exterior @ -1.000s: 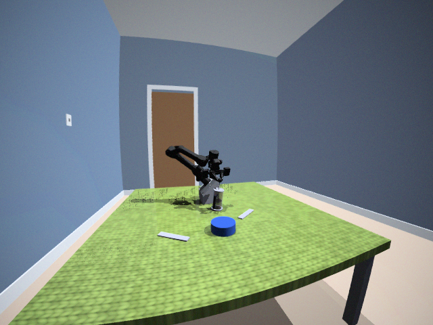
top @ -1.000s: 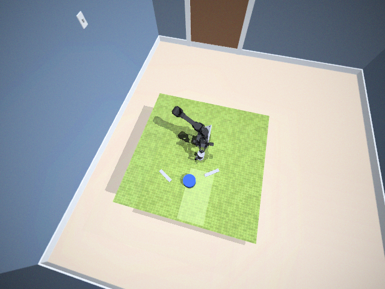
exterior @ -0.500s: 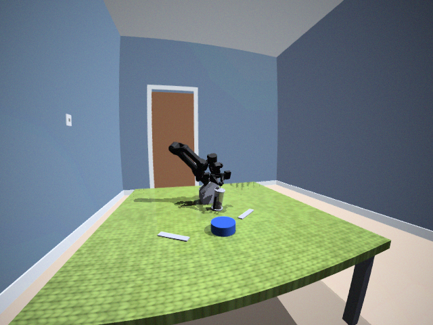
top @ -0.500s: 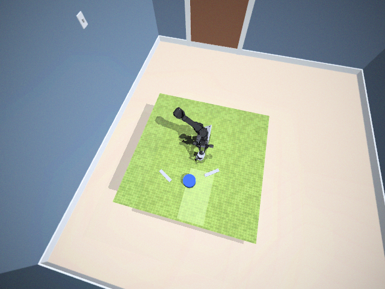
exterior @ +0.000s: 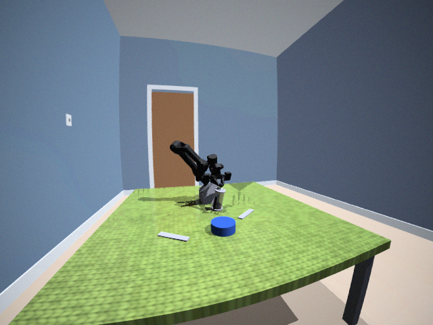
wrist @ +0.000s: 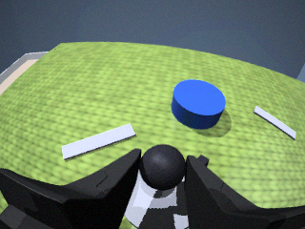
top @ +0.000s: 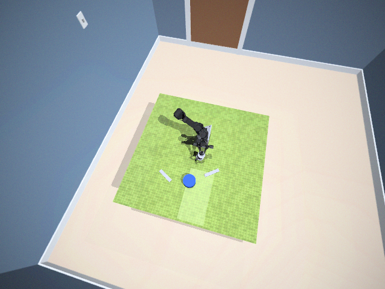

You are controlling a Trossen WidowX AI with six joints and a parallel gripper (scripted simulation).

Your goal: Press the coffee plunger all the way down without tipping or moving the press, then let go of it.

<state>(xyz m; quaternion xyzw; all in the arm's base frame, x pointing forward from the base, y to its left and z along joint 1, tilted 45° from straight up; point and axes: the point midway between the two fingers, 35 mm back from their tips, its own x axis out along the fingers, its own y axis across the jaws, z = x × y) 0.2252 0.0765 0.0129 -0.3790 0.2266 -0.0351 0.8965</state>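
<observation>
My gripper tip is now 10 mm past the coffee press, 20 mm to the left of it and 80 mm above it. Also, from my gripper tip: blue round puck: 230 mm ahead, 50 mm to the right, 140 mm below.
</observation>
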